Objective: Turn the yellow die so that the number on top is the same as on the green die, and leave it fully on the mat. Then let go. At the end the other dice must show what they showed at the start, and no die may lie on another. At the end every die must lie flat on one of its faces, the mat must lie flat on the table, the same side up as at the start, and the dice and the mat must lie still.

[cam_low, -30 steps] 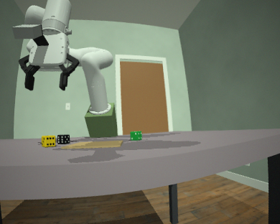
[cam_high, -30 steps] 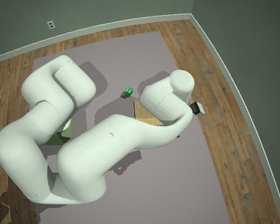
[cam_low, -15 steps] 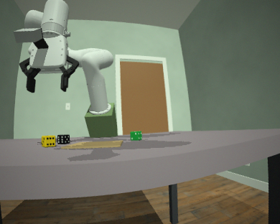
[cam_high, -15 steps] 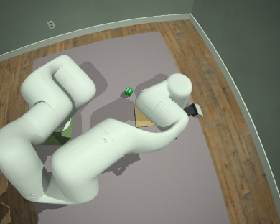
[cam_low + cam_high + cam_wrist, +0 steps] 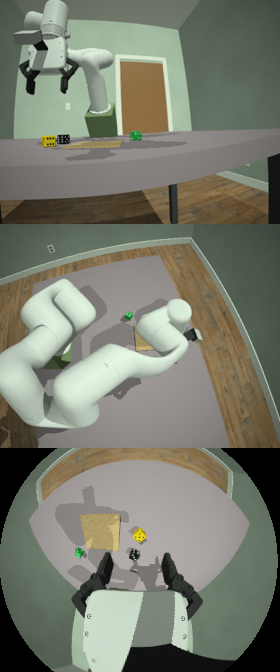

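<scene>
The yellow die lies 2 cm behind my hand, 1 cm to the right of it and 14 cm below it. From my hand the other things lie so: green die 15 cm behind, 23 cm to the left, 14 cm below; black die 11 cm behind, 1 cm to the right, 14 cm below; mat 5 cm behind, 12 cm to the left, 15 cm below.
</scene>
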